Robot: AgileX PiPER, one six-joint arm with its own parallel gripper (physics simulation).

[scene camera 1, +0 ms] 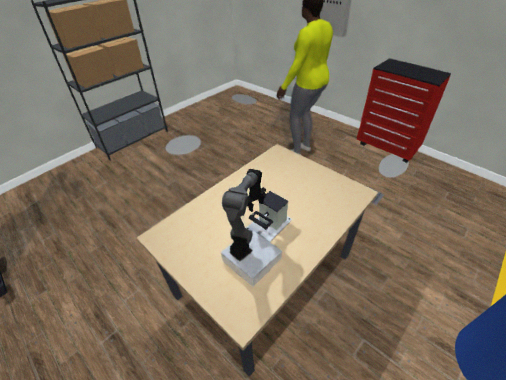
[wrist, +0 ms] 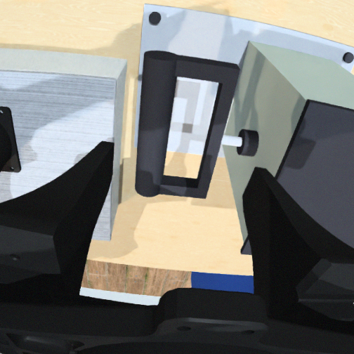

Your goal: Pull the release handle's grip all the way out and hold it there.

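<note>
The release handle's grip (scene camera 1: 258,222) (wrist: 155,125) is a thick black round bar on a rectangular black frame. The frame stands a little off the grey-green housing (scene camera 1: 274,215) (wrist: 270,100) with its dark lid. A short white rod (wrist: 231,141) runs from the frame into a black collar (wrist: 248,142) on the housing's face. My gripper (scene camera 1: 257,201) (wrist: 182,170) is open and empty. It is above the handle, and in the wrist view the fingertips lie to either side of the handle's lower part, the right one over the housing. No finger visibly touches the grip.
The housing stands on a pale mounting plate (wrist: 200,30) with black bolts. The arm's silver base block (scene camera 1: 252,257) (wrist: 60,115) is close beside the grip, with a narrow gap between. Both are on the wooden table (scene camera 1: 200,230). A person in yellow (scene camera 1: 312,55) stands behind the table.
</note>
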